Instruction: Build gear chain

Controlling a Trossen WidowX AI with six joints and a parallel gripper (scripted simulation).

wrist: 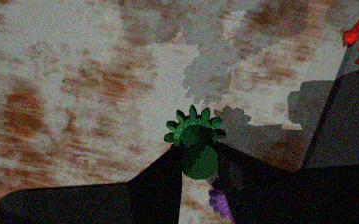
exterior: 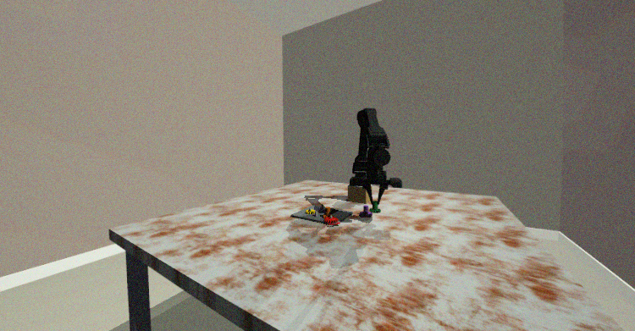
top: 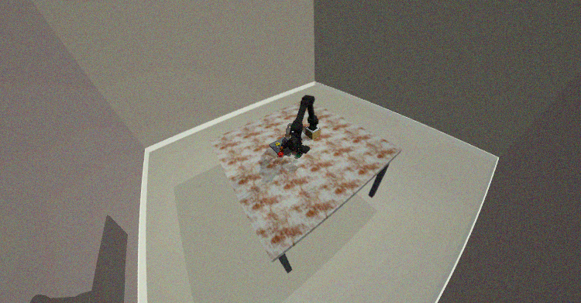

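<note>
My gripper tip is now 18 cm to the left of the orange gear, 5 cm above it and 3 cm short of it. From my gripper tip the other things lie so: green gear: 1 cm below; purple gear: 8 cm behind, 6 cm below, 5 cm to the right; red arrow: 13 cm to the right, 8 cm ahead, 6 cm below.
</note>
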